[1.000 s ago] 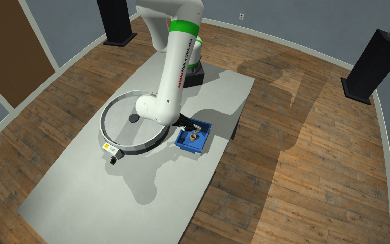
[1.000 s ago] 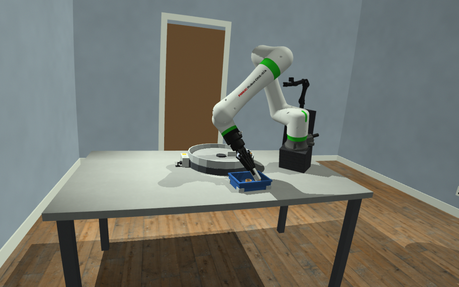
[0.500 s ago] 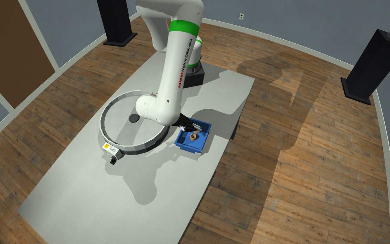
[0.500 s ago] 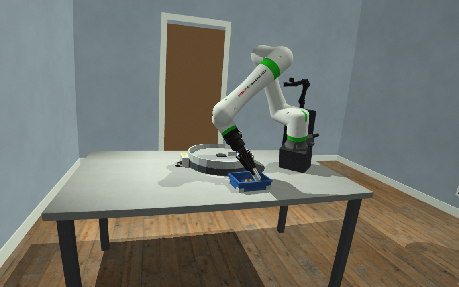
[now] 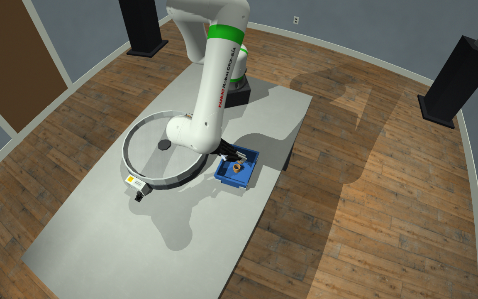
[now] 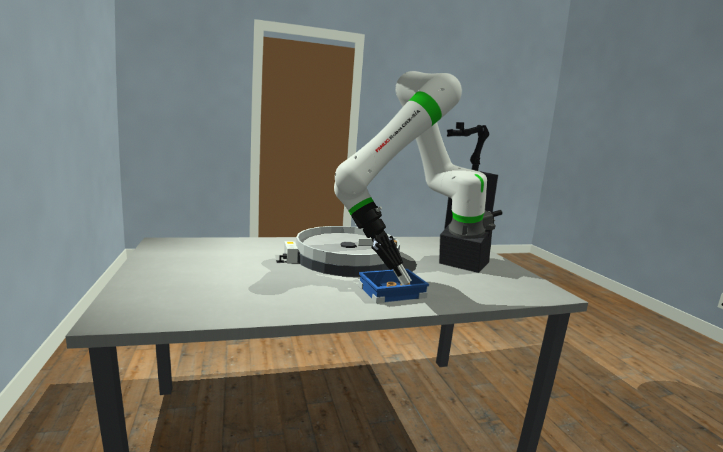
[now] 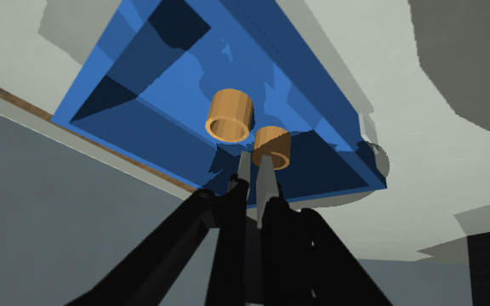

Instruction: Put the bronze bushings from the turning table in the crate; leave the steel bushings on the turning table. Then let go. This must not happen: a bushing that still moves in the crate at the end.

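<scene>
Right now the blue crate is 3 cm ahead of my hand and 3 cm below it. The rest, counted from my hand: round turning table (6 cm ahead, 37 cm to the right, 1 cm below).
</scene>
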